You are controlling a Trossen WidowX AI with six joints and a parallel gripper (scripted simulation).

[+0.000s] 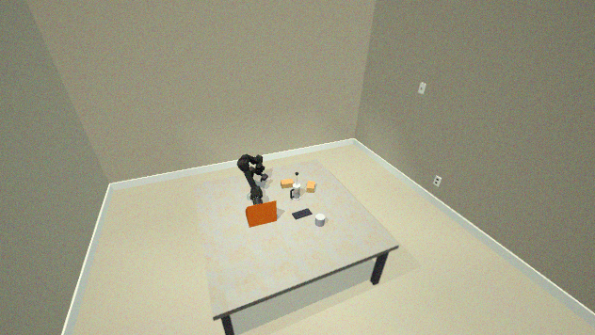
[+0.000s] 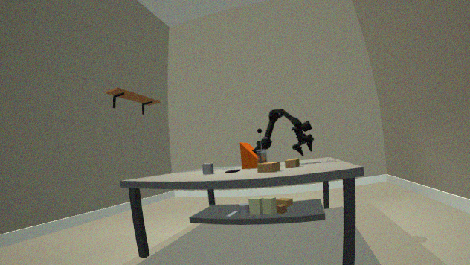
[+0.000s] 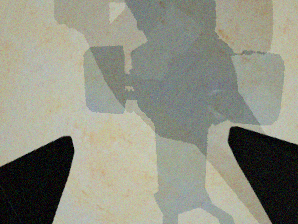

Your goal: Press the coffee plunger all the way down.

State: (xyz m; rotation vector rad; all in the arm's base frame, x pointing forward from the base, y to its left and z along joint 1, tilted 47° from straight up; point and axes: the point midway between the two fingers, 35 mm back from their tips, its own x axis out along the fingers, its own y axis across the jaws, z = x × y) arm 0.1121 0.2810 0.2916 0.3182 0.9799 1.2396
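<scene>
The coffee press lies 310 mm to the right of my gripper tip, 250 mm ahead of it and 60 mm above it. Round my gripper tip: dark flat pad (510 mm to the right, 220 mm ahead, 70 mm below).
</scene>
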